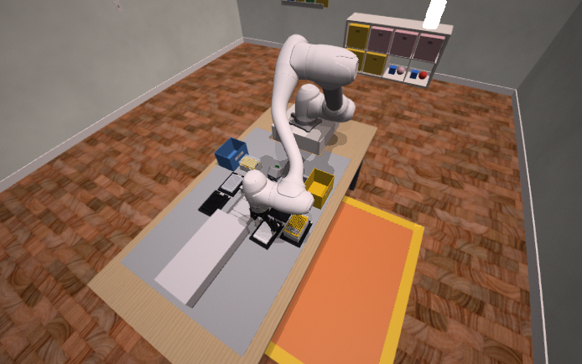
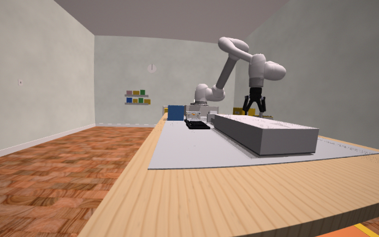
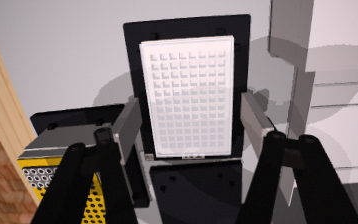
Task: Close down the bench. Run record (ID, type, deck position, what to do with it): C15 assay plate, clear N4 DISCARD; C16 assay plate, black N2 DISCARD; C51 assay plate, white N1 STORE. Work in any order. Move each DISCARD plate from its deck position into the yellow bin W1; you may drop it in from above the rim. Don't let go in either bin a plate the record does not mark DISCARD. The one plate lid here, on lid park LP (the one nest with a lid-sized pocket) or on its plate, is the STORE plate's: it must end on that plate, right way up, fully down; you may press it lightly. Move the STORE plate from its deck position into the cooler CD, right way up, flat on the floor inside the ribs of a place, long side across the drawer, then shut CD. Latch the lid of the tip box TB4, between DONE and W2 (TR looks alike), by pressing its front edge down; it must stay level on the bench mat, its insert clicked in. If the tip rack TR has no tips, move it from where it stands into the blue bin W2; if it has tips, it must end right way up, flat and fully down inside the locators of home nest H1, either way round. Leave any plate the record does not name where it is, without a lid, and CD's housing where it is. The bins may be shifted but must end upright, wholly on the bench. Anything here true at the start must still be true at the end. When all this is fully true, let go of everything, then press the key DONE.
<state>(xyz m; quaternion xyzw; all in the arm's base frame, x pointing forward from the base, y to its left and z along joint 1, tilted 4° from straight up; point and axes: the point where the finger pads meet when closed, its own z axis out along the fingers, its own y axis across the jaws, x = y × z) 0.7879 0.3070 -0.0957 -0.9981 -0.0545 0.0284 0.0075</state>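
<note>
The plate lid lies 4 cm below my hand. From my hand the other things lie so: yellow tip rack (11 cm behind, 12 cm to the left, 1 cm below); white plate (4 cm below); black nest N3 (18 cm behind, 3 cm to the right, 6 cm below).
</note>
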